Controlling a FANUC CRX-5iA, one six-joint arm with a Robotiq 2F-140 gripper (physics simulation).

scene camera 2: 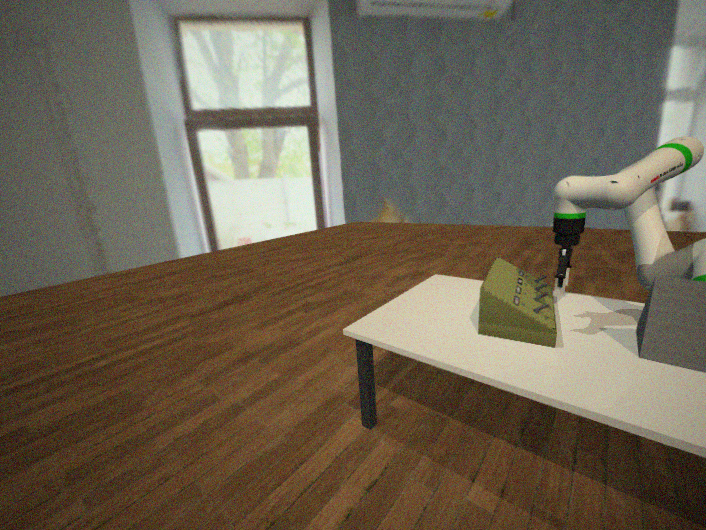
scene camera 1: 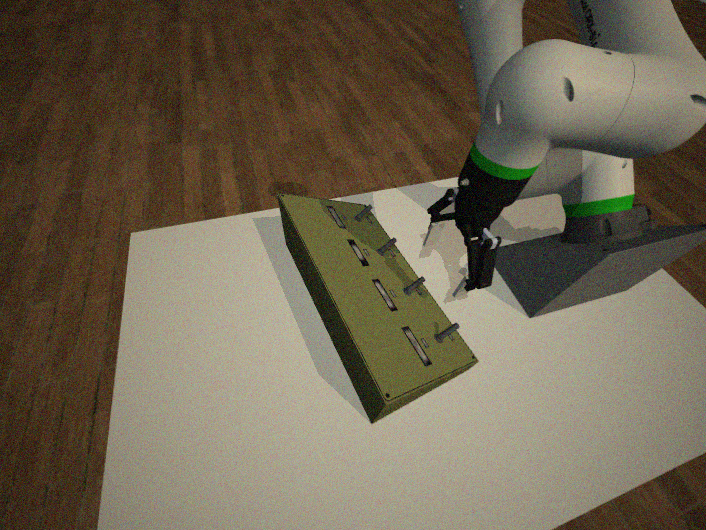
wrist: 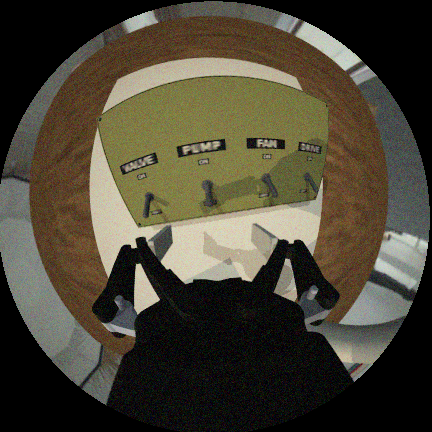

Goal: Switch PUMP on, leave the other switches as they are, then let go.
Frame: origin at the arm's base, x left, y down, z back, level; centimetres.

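Where they show: gripper, fingertip midpoint: (scene camera 2: 561,289) (scene camera 1: 443,267) (wrist: 211,233); arm's base, link origin: (scene camera 1: 599,237).
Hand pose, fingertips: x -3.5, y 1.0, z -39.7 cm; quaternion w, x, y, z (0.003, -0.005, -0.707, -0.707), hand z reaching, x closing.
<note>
Things, the pixels of their top centre, and the offset from my fingertips. Level surfaces: height alone.
- levers VALVE, top centre: (wrist: 142,207) (scene camera 1: 451,327) dx +12.2, dy +1.6, dz -4.4 cm
- PUMP, top centre: (wrist: 208,194) (scene camera 1: 417,280) dx +0.3, dy +1.6, dz -6.0 cm
- FAN, top centre: (wrist: 275,185) (scene camera 1: 389,240) dx -11.6, dy +1.6, dz -7.6 cm
- DRIVE, top centre: (wrist: 317,183) dx -23.5, dy +1.6, dz -9.1 cm
- PUMP label, top centre: (wrist: 200,146) (scene camera 1: 384,293) dx +1.4, dy +1.4, dz -14.1 cm
- white table, surface height: dy +14.8 cm
The olive sloped switch panel (scene camera 1: 342,296) (scene camera 2: 513,328) (wrist: 215,110) carries the levers VALVE (wrist: 148,205), PUMP (scene camera 1: 414,285) (wrist: 208,193), FAN (wrist: 270,185) and DRIVE (wrist: 311,183). In the wrist view all the levers lean down, away from their ON marks, toward the panel's lower edge. The PUMP lever stands under the PUMP label (wrist: 201,148) and hides its own lower mark. My gripper (scene camera 1: 443,266) (scene camera 2: 561,285) (wrist: 211,233) is open and empty. It hangs apart from the levers, on the arm's side of the panel; in the wrist view PUMP lies above the gap between the fingertips.
The panel stands on a white table (scene camera 1: 216,399) (scene camera 2: 422,319) (wrist: 115,200). The grey robot base block (scene camera 1: 575,273) (scene camera 2: 675,325) is behind the gripper. The FAN and DRIVE levers stand to the right of PUMP in the wrist view, VALVE to the left. Arm shadow falls across the panel.
</note>
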